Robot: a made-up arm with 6 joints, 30 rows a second.
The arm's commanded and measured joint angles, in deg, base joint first. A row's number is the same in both.
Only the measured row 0 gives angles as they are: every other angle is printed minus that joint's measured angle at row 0.
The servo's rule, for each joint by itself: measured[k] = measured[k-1] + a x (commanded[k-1-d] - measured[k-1]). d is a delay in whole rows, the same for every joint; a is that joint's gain. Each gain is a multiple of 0.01, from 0.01 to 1. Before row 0 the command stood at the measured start. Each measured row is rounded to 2 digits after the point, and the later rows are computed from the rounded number. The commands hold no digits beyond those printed.
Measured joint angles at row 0: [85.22, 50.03, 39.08, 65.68, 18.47, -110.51]
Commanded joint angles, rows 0 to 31: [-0.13, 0.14, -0.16, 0.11, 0.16, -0.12]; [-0.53, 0.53, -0.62, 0.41, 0.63, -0.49]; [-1.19, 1.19, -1.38, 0.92, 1.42, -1.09]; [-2.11, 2.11, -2.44, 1.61, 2.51, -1.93]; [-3.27, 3.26, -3.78, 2.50, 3.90, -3.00]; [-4.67, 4.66, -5.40, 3.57, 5.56, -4.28]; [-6.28, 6.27, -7.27, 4.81, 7.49, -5.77]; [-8.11, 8.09, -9.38, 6.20, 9.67, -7.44]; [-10.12, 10.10, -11.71, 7.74, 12.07, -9.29]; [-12.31, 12.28, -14.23, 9.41, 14.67, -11.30]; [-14.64, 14.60, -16.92, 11.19, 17.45, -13.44]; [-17.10, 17.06, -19.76, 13.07, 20.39, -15.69]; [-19.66, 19.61, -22.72, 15.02, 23.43, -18.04]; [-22.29, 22.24, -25.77, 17.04, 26.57, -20.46]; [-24.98, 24.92, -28.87, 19.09, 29.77, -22.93]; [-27.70, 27.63, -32.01, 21.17, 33.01, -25.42]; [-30.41, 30.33, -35.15, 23.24, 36.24, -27.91]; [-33.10, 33.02, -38.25, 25.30, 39.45, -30.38]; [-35.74, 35.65, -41.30, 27.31, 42.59, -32.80]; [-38.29, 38.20, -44.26, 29.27, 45.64, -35.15]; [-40.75, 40.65, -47.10, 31.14, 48.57, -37.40]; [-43.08, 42.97, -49.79, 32.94, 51.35, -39.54]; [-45.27, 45.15, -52.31, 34.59, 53.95, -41.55]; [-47.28, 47.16, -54.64, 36.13, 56.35, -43.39]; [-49.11, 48.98, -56.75, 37.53, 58.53, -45.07]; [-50.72, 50.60, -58.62, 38.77, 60.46, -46.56]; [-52.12, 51.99, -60.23, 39.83, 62.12, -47.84]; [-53.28, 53.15, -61.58, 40.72, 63.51, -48.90]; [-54.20, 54.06, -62.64, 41.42, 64.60, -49.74]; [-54.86, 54.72, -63.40, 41.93, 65.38, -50.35]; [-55.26, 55.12, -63.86, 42.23, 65.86, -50.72]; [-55.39, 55.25, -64.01, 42.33, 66.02, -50.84]
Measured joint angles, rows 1 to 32: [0.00, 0.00, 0.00, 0.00, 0.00, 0.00]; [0.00, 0.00, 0.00, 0.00, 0.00, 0.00]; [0.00, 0.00, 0.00, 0.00, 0.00, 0.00]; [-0.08, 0.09, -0.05, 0.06, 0.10, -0.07]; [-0.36, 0.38, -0.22, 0.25, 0.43, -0.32]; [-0.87, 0.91, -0.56, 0.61, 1.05, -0.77]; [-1.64, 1.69, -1.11, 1.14, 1.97, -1.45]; [-2.65, 2.71, -1.88, 1.86, 3.19, -2.36]; [-3.90, 3.98, -2.90, 2.77, 4.68, -3.49]; [-5.38, 5.47, -4.17, 3.85, 6.45, -4.84]; [-7.07, 7.17, -5.68, 5.10, 8.48, -6.37]; [-8.96, 9.07, -7.43, 6.50, 10.74, -8.09]; [-11.04, 11.16, -9.40, 8.04, 13.22, -9.98]; [-13.27, 13.40, -11.58, 9.71, 15.88, -12.02]; [-15.64, 15.78, -13.95, 11.49, 18.72, -14.19]; [-18.13, 18.27, -16.49, 13.36, 21.69, -16.46]; [-20.71, 20.85, -19.18, 15.31, 24.76, -18.82]; [-23.36, 23.50, -21.99, 17.31, 27.92, -21.24]; [-26.05, 26.18, -24.90, 19.36, 31.13, -23.71]; [-28.75, 28.88, -27.87, 21.42, 34.35, -26.19]; [-31.45, 31.57, -30.88, 23.48, 37.56, -28.66]; [-34.11, 34.22, -33.90, 25.51, 40.73, -31.10]; [-36.70, 36.81, -36.90, 27.50, 43.82, -33.49]; [-39.21, 39.31, -39.86, 29.43, 46.81, -35.80]; [-41.61, 41.69, -42.74, 31.29, 49.67, -38.01]; [-43.88, 43.94, -45.52, 33.04, 52.37, -40.10]; [-45.99, 46.03, -48.16, 34.68, 54.88, -42.04]; [-47.92, 47.95, -50.65, 36.19, 57.18, -43.83]; [-49.66, 49.67, -52.96, 37.56, 59.25, -45.44]; [-51.19, 51.18, -55.07, 38.76, 61.06, -46.86]; [-52.49, 52.46, -56.96, 39.80, 62.60, -48.06]; [-53.55, 53.50, -58.61, 40.66, 63.86, -49.05]
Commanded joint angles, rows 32 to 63: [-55.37, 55.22, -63.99, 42.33, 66.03, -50.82]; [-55.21, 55.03, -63.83, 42.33, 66.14, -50.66]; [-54.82, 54.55, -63.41, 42.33, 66.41, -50.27]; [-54.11, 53.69, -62.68, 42.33, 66.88, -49.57]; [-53.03, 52.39, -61.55, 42.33, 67.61, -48.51]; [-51.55, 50.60, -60.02, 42.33, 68.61, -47.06]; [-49.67, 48.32, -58.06, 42.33, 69.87, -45.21]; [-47.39, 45.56, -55.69, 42.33, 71.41, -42.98]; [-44.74, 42.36, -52.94, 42.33, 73.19, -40.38]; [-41.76, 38.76, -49.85, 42.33, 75.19, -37.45]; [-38.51, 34.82, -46.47, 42.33, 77.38, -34.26]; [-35.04, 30.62, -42.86, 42.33, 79.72, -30.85]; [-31.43, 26.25, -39.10, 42.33, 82.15, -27.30]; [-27.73, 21.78, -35.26, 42.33, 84.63, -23.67]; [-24.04, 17.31, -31.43, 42.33, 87.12, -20.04]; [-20.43, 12.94, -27.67, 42.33, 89.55, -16.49]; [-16.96, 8.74, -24.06, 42.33, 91.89, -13.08]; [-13.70, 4.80, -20.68, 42.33, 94.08, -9.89]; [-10.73, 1.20, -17.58, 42.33, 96.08, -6.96]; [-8.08, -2.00, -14.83, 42.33, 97.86, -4.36]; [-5.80, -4.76, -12.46, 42.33, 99.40, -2.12]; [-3.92, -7.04, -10.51, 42.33, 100.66, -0.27]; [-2.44, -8.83, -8.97, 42.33, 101.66, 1.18]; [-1.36, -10.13, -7.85, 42.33, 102.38, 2.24]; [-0.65, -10.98, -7.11, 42.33, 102.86, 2.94]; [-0.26, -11.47, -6.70, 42.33, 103.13, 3.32]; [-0.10, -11.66, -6.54, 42.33, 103.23, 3.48]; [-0.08, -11.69, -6.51, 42.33, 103.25, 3.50]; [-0.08, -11.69, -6.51, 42.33, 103.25, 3.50]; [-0.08, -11.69, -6.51, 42.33, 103.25, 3.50]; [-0.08, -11.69, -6.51, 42.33, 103.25, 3.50]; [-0.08, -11.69, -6.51, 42.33, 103.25, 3.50]
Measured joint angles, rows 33 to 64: [-54.36, 54.29, -60.00, 41.33, 64.82, -49.82]; [-54.92, 54.83, -61.12, 41.81, 65.48, -50.35]; [-55.21, 55.10, -61.96, 42.09, 65.82, -50.64]; [-55.31, 55.18, -62.55, 42.22, 65.95, -50.75]; [-55.25, 55.08, -62.92, 42.28, 66.07, -50.70]; [-54.98, 54.74, -63.06, 42.31, 66.28, -50.45]; [-54.44, 54.06, -62.95, 42.32, 66.66, -49.93]; [-53.57, 52.97, -62.54, 42.33, 67.26, -49.09]; [-52.32, 51.43, -61.81, 42.33, 68.11, -47.89]; [-50.68, 49.41, -60.72, 42.33, 69.22, -46.31]; [-48.64, 46.91, -59.26, 42.33, 70.60, -44.35]; [-46.22, 43.95, -57.43, 42.33, 72.23, -42.01]; [-43.45, 40.58, -55.23, 42.33, 74.09, -39.32]; [-40.39, 36.84, -52.69, 42.33, 76.16, -36.33]; [-37.07, 32.80, -49.84, 42.33, 78.40, -33.10]; [-33.57, 28.54, -46.73, 42.33, 80.76, -29.68]; [-29.95, 24.15, -43.40, 42.33, 83.20, -26.13]; [-26.29, 19.70, -39.93, 42.33, 85.67, -22.54]; [-22.66, 15.31, -36.37, 42.33, 88.11, -18.97]; [-19.13, 11.04, -32.80, 42.33, 90.49, -15.49]; [-15.76, 6.98, -29.29, 42.33, 92.75, -12.19]; [-12.64, 3.22, -25.89, 42.33, 94.85, -9.10]; [-9.81, -0.17, -22.68, 42.33, 96.75, -6.30]; [-7.32, -3.15, -19.72, 42.33, 98.42, -3.83]; [-5.21, -5.68, -17.05, 42.33, 99.83, -1.73]; [-3.49, -7.73, -14.71, 42.33, 100.98, -0.01]; [-2.17, -9.29, -12.72, 42.33, 101.86, 1.32]; [-1.23, -10.39, -11.09, 42.33, 102.49, 2.28]; [-0.63, -11.09, -9.82, 42.33, 102.89, 2.89]; [-0.30, -11.46, -8.87, 42.33, 103.10, 3.24]; [-0.16, -11.61, -8.19, 42.33, 103.19, 3.39]; [-0.11, -11.66, -7.70, 42.33, 103.23, 3.45]
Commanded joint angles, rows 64 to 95: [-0.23, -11.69, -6.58, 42.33, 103.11, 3.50]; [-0.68, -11.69, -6.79, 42.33, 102.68, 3.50]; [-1.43, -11.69, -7.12, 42.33, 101.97, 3.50]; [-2.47, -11.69, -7.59, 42.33, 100.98, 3.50]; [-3.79, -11.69, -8.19, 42.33, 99.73, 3.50]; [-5.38, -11.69, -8.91, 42.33, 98.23, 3.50]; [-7.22, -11.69, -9.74, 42.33, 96.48, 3.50]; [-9.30, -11.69, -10.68, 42.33, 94.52, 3.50]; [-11.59, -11.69, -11.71, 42.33, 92.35, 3.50]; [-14.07, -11.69, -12.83, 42.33, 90.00, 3.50]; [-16.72, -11.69, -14.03, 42.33, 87.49, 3.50]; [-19.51, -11.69, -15.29, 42.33, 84.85, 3.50]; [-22.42, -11.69, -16.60, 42.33, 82.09, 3.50]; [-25.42, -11.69, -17.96, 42.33, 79.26, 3.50]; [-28.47, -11.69, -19.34, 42.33, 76.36, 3.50]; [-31.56, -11.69, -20.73, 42.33, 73.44, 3.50]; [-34.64, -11.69, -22.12, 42.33, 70.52, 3.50]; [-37.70, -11.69, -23.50, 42.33, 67.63, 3.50]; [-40.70, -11.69, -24.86, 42.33, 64.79, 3.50]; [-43.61, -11.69, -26.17, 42.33, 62.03, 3.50]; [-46.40, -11.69, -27.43, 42.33, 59.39, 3.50]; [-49.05, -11.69, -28.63, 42.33, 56.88, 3.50]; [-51.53, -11.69, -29.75, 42.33, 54.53, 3.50]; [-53.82, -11.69, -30.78, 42.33, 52.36, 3.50]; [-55.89, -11.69, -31.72, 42.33, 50.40, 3.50]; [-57.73, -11.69, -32.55, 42.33, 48.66, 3.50]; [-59.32, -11.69, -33.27, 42.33, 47.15, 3.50]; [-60.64, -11.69, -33.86, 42.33, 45.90, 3.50]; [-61.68, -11.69, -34.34, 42.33, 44.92, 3.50]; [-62.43, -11.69, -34.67, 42.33, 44.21, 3.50]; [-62.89, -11.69, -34.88, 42.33, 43.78, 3.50]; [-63.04, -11.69, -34.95, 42.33, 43.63, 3.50]
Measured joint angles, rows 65 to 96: [-0.09, -11.68, -7.35, 42.33, 103.24, 3.48]; [-0.08, -11.69, -7.11, 42.33, 103.25, 3.49]; [-0.08, -11.69, -6.94, 42.33, 103.25, 3.50]; [-0.17, -11.69, -6.84, 42.33, 103.16, 3.50]; [-0.49, -11.69, -6.83, 42.33, 102.86, 3.50]; [-1.07, -11.69, -6.91, 42.33, 102.30, 3.50]; [-1.94, -11.69, -7.11, 42.33, 101.47, 3.50]; [-3.09, -11.69, -7.42, 42.33, 100.37, 3.50]; [-4.51, -11.69, -7.85, 42.33, 99.02, 3.50]; [-6.19, -11.69, -8.40, 42.33, 97.42, 3.50]; [-8.12, -11.69, -9.06, 42.33, 95.59, 3.50]; [-10.27, -11.69, -9.83, 42.33, 93.55, 3.50]; [-12.63, -11.69, -10.70, 42.33, 91.31, 3.50]; [-15.17, -11.69, -11.67, 42.33, 88.90, 3.50]; [-17.86, -11.69, -12.72, 42.33, 86.35, 3.50]; [-20.69, -11.69, -13.85, 42.33, 83.67, 3.50]; [-23.62, -11.69, -15.04, 42.33, 80.89, 3.50]; [-26.63, -11.69, -16.29, 42.33, 78.04, 3.50]; [-29.69, -11.69, -17.58, 42.33, 75.14, 3.50]; [-32.76, -11.69, -18.90, 42.33, 72.23, 3.50]; [-35.82, -11.69, -20.23, 42.33, 69.33, 3.50]; [-38.85, -11.69, -21.57, 42.33, 66.47, 3.50]; [-41.80, -11.69, -22.90, 42.33, 63.67, 3.50]; [-44.65, -11.69, -24.21, 42.33, 60.97, 3.50]; [-47.38, -11.69, -25.49, 42.33, 58.39, 3.50]; [-49.95, -11.69, -26.73, 42.33, 55.96, 3.50]; [-52.35, -11.69, -27.90, 42.33, 53.69, 3.50]; [-54.54, -11.69, -29.01, 42.33, 51.62, 3.50]; [-56.52, -11.69, -30.04, 42.33, 49.76, 3.50]; [-58.26, -11.69, -30.98, 42.33, 48.12, 3.50]; [-59.74, -11.69, -31.82, 42.33, 46.72, 3.50]; [-60.94, -11.69, -32.55, 42.33, 45.59, 3.50]
